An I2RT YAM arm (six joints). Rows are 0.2 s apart.
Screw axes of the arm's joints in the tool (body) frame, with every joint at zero. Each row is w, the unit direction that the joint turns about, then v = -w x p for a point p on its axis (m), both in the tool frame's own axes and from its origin. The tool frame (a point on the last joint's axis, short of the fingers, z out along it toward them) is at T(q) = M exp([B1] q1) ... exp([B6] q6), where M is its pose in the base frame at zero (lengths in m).
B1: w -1 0 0 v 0 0.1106 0
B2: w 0 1 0 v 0.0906 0 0.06
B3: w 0 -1 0 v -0.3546 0 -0.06
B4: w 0 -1 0 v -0.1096 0 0
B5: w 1 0 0 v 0 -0.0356 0
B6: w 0 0 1 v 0 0 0
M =
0 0 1 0.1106
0 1 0 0
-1 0 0 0.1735
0 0 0 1
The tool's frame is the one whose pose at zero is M.
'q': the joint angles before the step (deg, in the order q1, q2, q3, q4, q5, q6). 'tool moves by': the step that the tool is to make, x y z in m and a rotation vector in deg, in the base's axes. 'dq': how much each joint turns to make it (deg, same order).
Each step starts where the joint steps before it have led.
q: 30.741, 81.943, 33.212, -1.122, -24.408, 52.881
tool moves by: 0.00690, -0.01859, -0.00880, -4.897, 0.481, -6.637
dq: -3.743, 0.713, -0.673, -1.510, 4.975, -0.295
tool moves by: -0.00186, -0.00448, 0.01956, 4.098, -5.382, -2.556
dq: -0.681, -5.398, -1.328, 3.360, 0.288, 2.366
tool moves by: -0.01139, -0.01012, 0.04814, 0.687, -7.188, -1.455
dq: -0.647, -11.352, 2.771, -7.794, 2.298, -1.402
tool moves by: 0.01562, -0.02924, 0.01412, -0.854, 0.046, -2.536
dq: -8.551, 0.087, 3.906, -5.702, -4.115, -4.711
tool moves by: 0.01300, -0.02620, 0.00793, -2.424, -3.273, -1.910
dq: -7.054, 0.807, 2.144, -1.023, -1.859, -6.168
